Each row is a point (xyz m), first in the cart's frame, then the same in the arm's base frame.
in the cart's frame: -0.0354 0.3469 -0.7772
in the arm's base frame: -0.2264 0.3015 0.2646
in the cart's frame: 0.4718 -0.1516 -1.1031
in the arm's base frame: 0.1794 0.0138 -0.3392
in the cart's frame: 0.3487 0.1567 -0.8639
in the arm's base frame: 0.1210 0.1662 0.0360
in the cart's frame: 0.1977 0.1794 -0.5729
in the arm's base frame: 0.0099 0.0464 0.3211
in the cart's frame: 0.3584 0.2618 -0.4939
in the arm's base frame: 0.1871 0.0727 0.4034
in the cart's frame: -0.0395 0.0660 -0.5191
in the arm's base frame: -0.2301 -0.0702 0.3501
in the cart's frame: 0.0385 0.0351 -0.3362
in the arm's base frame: -0.1344 -0.1909 0.4796
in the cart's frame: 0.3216 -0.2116 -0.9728
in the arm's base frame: 0.0404 -0.0977 -0.2324
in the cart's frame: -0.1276 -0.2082 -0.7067
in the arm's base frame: -0.3700 -0.2113 0.0696
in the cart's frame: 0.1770 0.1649 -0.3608
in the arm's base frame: 0.0136 -0.0711 0.4995
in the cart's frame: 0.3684 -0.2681 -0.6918
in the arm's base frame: 0.1145 -0.2883 -0.0261
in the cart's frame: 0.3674 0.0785 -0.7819
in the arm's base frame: 0.1408 0.0569 0.0654
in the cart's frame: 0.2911 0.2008 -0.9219
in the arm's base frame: 0.0620 0.2353 0.0169
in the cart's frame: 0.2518 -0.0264 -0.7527
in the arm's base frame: 0.0187 -0.0444 0.0579
